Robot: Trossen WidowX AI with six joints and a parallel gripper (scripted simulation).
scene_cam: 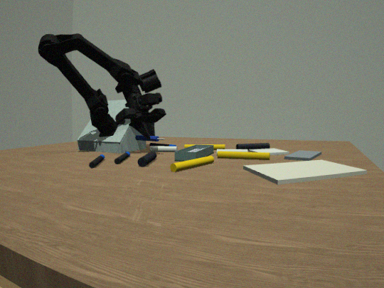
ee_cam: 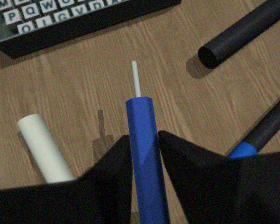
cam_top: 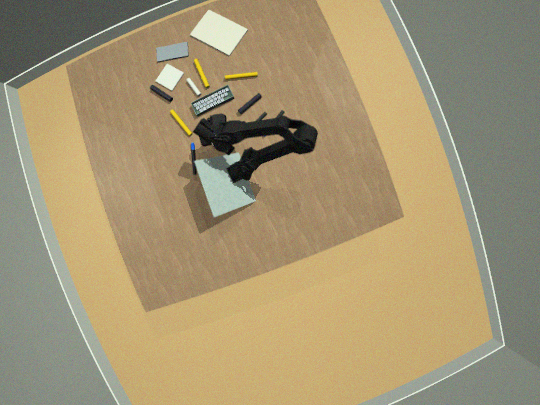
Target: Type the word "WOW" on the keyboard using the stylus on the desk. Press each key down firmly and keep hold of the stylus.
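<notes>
Right now my gripper tip is 4 cm short of the thin stylus tip and 1 cm to the left of it. Round my gripper tip: white slab: 46 cm ahead, 16 cm to the right, 5 cm below; blue stylus: 1 cm ahead; grey slab: 47 cm ahead, 8 cm to the left, 5 cm below.
</notes>
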